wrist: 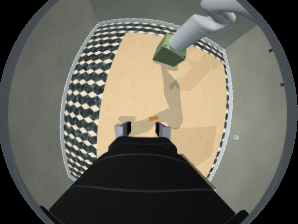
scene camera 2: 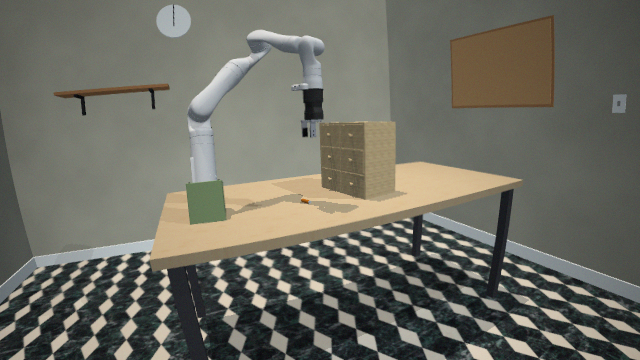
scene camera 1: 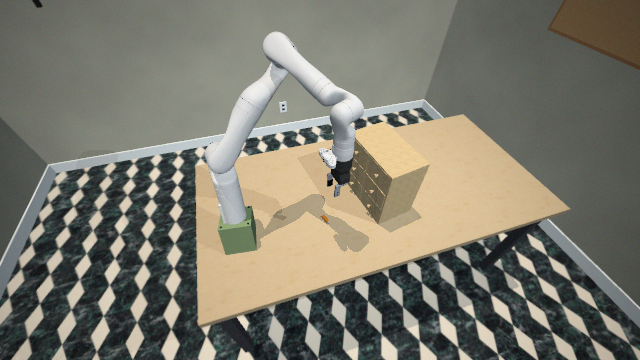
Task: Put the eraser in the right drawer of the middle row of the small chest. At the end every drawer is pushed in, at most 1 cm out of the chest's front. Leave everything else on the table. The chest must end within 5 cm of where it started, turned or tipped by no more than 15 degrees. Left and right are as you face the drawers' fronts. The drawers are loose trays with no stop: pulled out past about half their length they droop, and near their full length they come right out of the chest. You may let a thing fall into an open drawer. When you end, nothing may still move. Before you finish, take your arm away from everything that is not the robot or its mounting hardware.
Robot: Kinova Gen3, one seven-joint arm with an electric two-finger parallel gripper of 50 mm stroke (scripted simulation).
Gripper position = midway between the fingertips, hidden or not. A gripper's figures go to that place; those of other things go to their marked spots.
My gripper [scene camera 2: 309, 137] is 1.10 m from the lens. A small wooden chest [scene camera 2: 379, 148] is 1.23 m from the lens.
